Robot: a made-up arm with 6 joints.
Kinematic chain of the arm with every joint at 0, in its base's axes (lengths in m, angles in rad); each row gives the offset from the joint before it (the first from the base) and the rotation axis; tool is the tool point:
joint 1: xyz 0 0 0.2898 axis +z
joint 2: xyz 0 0 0 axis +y
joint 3: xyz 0 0 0.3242 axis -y
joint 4: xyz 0 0 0 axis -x
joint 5: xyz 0.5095 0 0 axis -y
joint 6: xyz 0 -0.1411 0 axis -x
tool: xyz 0 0 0
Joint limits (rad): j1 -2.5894..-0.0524 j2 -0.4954..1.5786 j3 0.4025..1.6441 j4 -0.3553..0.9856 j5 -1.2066..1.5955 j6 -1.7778..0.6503
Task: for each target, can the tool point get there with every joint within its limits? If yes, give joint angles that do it. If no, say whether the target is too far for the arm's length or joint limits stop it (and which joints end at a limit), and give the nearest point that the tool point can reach.
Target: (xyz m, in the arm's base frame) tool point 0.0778 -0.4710 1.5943
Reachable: no: too far | nearest point 0.0476 -0.2884 1.0887 | short by 0.538 m
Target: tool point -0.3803 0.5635 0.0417
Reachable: no: joint limits stop it (at a limit: joint 1, joint 2, joint 3, joint 4) | nearest point -0.4736 -0.1364 -0.2019 | short by 0.747 m
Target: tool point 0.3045 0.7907 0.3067
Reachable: no: joint limits stop it (at a limit: joint 2, joint 3, joint 4) | nearest point 0.1917 0.4977 0.9410 | short by 0.708 m
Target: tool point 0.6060 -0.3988 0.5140
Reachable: yes | joints -0.3927 0.6750 0.5486 0.2549 -0.7866 -0.0394
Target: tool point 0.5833 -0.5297 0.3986
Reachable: yes | joints -0.5763 0.9808 0.7180 0.4623 0.6454 -1.3962
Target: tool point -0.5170 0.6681 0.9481
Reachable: no: too far | nearest point -0.3264 0.4218 0.9410 | short by 0.312 m
